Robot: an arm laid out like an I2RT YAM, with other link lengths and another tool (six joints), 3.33 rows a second.
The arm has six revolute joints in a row. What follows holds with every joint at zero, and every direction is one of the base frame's.
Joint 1 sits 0.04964 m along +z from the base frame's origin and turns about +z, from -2.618 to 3.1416 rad.
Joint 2 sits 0.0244 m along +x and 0.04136 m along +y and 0.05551 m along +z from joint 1 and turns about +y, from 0 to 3.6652 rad.
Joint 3 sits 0.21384 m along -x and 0.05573 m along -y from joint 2 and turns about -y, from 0 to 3.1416 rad.
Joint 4 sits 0.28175 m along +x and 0.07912 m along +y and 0.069 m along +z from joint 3 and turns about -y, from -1.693 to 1.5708 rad.
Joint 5 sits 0.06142 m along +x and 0.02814 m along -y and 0.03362 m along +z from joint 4 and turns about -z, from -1.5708 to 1.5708 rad.
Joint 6 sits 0.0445 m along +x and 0.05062 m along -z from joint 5 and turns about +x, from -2.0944 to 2.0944 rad.
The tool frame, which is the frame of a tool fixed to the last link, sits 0.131 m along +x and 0.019 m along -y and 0.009 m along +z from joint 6; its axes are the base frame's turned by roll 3.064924, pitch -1.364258 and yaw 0.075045 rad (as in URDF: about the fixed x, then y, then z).
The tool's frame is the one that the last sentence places.
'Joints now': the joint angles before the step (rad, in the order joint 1, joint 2, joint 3, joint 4, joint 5, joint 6). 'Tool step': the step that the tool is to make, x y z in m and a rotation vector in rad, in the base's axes. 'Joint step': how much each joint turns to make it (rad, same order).
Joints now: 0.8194, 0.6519, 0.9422, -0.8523, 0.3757, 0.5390
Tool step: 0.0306, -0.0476, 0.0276, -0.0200, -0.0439, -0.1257
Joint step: -0.2480, 0.0060, 0.0792, -0.0177, -0.0831, -0.1055
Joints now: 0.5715, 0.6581, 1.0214, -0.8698, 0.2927, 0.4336
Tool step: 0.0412, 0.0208, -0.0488, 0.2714, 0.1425, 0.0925
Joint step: -0.2496, 0.0694, -0.1189, 0.1697, -0.4480, 0.0993
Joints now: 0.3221, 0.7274, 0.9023, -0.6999, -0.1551, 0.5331
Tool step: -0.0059, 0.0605, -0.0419, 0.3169, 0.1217, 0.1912
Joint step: 0.0069, 0.0096, -0.1932, 0.2587, -0.3252, 0.2203
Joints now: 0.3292, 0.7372, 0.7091, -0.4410, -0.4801, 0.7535
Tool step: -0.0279, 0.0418, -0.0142, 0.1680, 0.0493, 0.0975
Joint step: 0.1135, -0.0653, -0.1476, 0.1925, -0.0558, 0.1898
